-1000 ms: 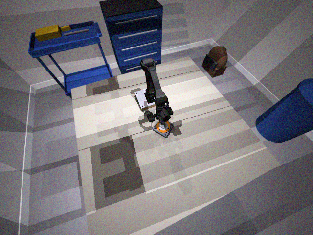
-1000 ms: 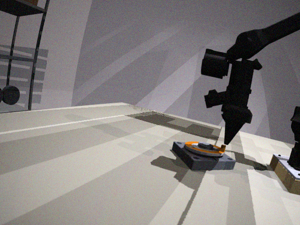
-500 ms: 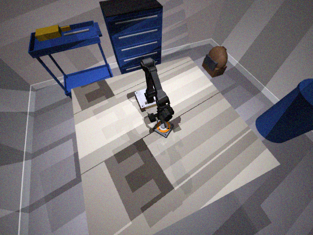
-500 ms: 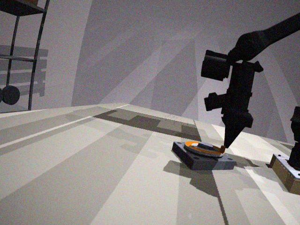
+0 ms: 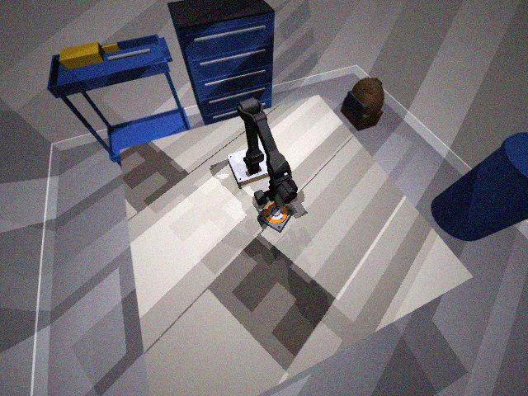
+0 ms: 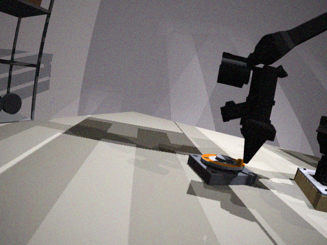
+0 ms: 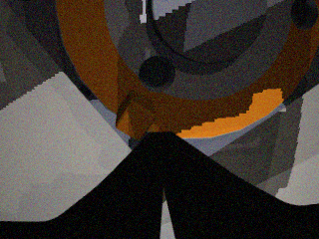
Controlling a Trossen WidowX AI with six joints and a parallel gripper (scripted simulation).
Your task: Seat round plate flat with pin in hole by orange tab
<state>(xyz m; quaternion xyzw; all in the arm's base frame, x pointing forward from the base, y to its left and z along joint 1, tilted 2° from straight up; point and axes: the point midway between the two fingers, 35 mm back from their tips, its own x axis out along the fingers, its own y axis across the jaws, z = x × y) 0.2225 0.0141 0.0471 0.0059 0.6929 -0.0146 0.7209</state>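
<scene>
Right now the round plate is 3 cm ahead of my gripper tip, 1 cm to the right of it and 1 cm below it. The rest, counted from my gripper tip: square base (5 cm ahead, 2 cm to the right, 2 cm below).
</scene>
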